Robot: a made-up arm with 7 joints.
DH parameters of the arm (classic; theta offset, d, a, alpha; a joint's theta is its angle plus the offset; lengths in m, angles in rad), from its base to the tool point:
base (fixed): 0 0 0 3.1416
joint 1: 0 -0.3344 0 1.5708
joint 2: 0 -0.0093 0 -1.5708
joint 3: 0 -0.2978 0 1.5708
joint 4: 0 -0.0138 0 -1.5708
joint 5: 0 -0.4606 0 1.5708
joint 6: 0 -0.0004 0 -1.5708
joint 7: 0 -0.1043 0 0
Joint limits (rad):
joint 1: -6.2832..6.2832
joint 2: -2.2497..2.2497
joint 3: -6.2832..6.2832
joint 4: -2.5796..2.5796
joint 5: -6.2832..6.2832
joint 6: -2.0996..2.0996
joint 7: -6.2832..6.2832
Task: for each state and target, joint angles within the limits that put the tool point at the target. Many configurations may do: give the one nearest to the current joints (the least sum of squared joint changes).
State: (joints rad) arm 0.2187 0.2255 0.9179 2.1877 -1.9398 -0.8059 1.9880
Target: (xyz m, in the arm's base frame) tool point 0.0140 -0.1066 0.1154
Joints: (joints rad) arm 0.2182 0.6307 0.2097 2.5796 -2.7089 -1.4199 1.9880
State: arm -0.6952 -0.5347 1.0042 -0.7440 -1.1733 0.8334 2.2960
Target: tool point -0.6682 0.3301 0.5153
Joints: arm -0.0449 -1.0043 0.9713 -0.9158 -1.1887 0.6551 2.2960
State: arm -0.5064 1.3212 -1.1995 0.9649 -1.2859 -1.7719 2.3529
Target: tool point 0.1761 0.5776 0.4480
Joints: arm -0.6326 1.0177 -1.4429 1.2058 -1.3256 -1.9257 2.3529
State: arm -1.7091 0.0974 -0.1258 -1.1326 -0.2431 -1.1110 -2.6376
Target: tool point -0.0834 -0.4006 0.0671
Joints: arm -1.4365 -0.7837 0.1426 -1.7898 -0.1728 -1.0754 -2.6376
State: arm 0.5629 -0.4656 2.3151 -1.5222 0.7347 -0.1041 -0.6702
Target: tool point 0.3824 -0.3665 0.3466
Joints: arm 1.0504 0.1598 2.8335 -1.9151 0.7402 -0.2040 -0.6702
